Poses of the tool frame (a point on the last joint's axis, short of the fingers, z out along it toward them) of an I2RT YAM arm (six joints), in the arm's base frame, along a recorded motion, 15 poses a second.
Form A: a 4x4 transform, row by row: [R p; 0 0 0 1], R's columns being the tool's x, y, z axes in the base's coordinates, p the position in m. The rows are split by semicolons.
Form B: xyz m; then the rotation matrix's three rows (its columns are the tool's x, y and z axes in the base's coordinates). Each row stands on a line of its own. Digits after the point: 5 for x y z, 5 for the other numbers.
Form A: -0.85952, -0.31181, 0.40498, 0.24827; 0.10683, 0.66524, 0.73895, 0.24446; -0.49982, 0.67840, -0.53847, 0.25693; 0, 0, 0, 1
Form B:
0.24827, 0.24446, 0.25693
-0.85952, -0.31181, 0.40498
0.10683, 0.66524, 0.73895
-0.49982, 0.67840, -0.53847

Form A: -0.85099, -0.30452, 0.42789, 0.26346; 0.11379, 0.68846, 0.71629, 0.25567; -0.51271, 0.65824, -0.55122, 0.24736; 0, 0, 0, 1
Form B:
0.26346, 0.25567, 0.24736
-0.85099, -0.30452, 0.42789
0.11379, 0.68846, 0.71629
-0.51271, 0.65824, -0.55122

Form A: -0.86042, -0.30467, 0.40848, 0.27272; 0.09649, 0.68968, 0.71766, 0.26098; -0.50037, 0.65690, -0.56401, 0.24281; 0, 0, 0, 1
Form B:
0.27272, 0.26098, 0.24281
-0.86042, -0.30467, 0.40848
0.09649, 0.68968, 0.71766
-0.50037, 0.65690, -0.56401

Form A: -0.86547, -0.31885, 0.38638, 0.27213; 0.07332, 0.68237, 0.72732, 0.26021; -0.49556, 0.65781, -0.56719, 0.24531; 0, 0, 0, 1
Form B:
0.27213, 0.26021, 0.24531
-0.86547, -0.31885, 0.38638
0.07332, 0.68237, 0.72732
-0.49556, 0.65781, -0.56719

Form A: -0.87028, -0.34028, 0.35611, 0.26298; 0.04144, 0.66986, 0.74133, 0.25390; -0.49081, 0.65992, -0.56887, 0.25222; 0, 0, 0, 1
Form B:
0.26298, 0.25390, 0.25222
-0.87028, -0.34028, 0.35611
0.04144, 0.66986, 0.74133
-0.49081, 0.65992, -0.56887

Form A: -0.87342, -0.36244, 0.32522, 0.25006; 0.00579, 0.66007, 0.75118, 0.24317; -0.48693, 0.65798, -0.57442, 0.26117; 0, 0, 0, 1
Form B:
0.25006, 0.24317, 0.26117
-0.87342, -0.36244, 0.32522
0.00579, 0.66007, 0.75118
-0.48693, 0.65798, -0.57442

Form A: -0.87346, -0.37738, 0.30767, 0.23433; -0.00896, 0.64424, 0.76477, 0.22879; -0.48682, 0.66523, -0.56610, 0.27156; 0, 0, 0, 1
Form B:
0.23433, 0.22879, 0.27156
-0.87346, -0.37738, 0.30767
-0.00896, 0.64424, 0.76477
-0.48682, 0.66523, -0.56610

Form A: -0.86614, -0.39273, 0.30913, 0.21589; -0.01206, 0.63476, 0.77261, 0.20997; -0.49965, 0.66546, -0.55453, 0.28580; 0, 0, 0, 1
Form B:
0.21589, 0.20997, 0.28580
-0.86614, -0.39273, 0.30913
-0.01206, 0.63476, 0.77261
-0.49965, 0.66546, -0.55453

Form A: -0.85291, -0.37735, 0.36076, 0.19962; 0.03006, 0.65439, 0.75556, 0.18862; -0.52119, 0.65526, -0.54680, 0.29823; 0, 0, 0, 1
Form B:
0.19962, 0.18862, 0.29823
-0.85291, -0.37735, 0.36076
0.03006, 0.65439, 0.75556
-0.52119, 0.65526, -0.54680

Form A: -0.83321, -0.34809, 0.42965, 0.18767; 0.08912, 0.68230, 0.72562, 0.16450; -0.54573, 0.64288, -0.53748, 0.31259; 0, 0, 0, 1
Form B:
0.18767, 0.16450, 0.31259
-0.83321, -0.34809, 0.42965
0.08912, 0.68230, 0.72562
-0.54573, 0.64288, -0.53748

